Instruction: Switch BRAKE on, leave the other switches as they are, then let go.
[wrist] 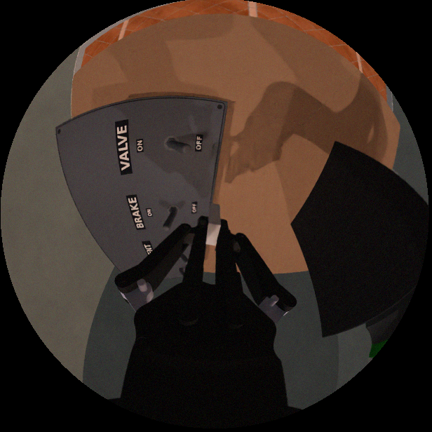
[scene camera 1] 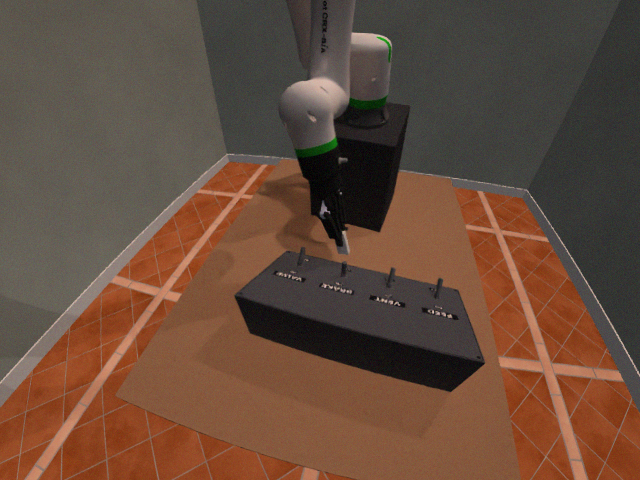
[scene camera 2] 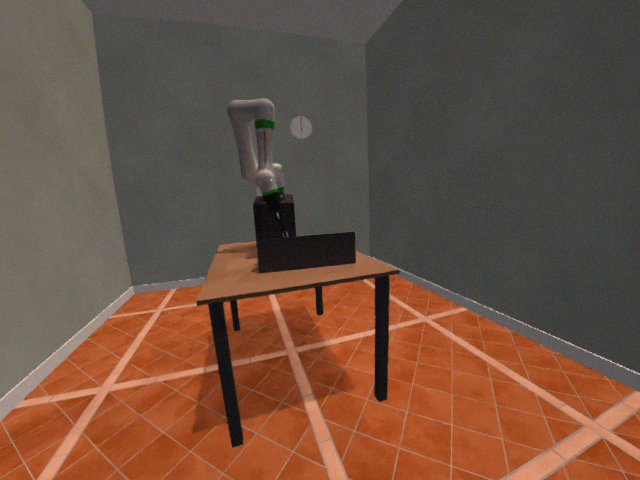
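Where they show: gripper, fingertip midpoint: (scene camera 1: 344, 252); arm's base, origin of the base link: (scene camera 1: 366, 117).
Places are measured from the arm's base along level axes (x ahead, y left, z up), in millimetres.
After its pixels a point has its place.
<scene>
The dark switch box (scene camera 1: 336, 315) {y -91, x 611, z -194 mm} (scene camera 2: 310, 253) {y -54, x 652, z -275 mm} (wrist: 95, 175) carries four upright levers in a row. The BRAKE lever (scene camera 1: 344, 269) {y -70, x 454, z -235 mm} (wrist: 170, 218) appears to lean toward its ON mark. The VALVE lever (scene camera 1: 301, 256) {y -182, x 409, z -240 mm} (wrist: 179, 145) leans toward OFF. The VENT lever (scene camera 1: 391, 277) {y 47, x 472, z -239 mm} and the FEED lever (scene camera 1: 438, 288) {y 161, x 504, z -240 mm} look tilted like VALVE, toward OFF. My gripper (scene camera 1: 343, 242) {y -68, x 376, z -253 mm} (scene camera 2: 285, 235) {y -68, x 376, z -253 mm} (wrist: 212, 211) is shut with nothing between its fingers. Its tips are above the box's OFF-side edge near BRAKE, apart from the levers. In the wrist view my fingers partly cover the VENT and FEED end.
The box stands on a brown table (scene camera 1: 180, 361) {y -463, x 675, z -352 mm} (scene camera 2: 237, 279) {y -414, x 608, z -352 mm} (wrist: 200, 60). A black pedestal (scene camera 1: 364, 191) {y 1, x 144, z -199 mm} (scene camera 2: 261, 224) {y -143, x 91, z -164 mm} (wrist: 360, 240) carrying the arm's base stands behind my gripper, on the box's OFF side. Walls surround the tiled floor.
</scene>
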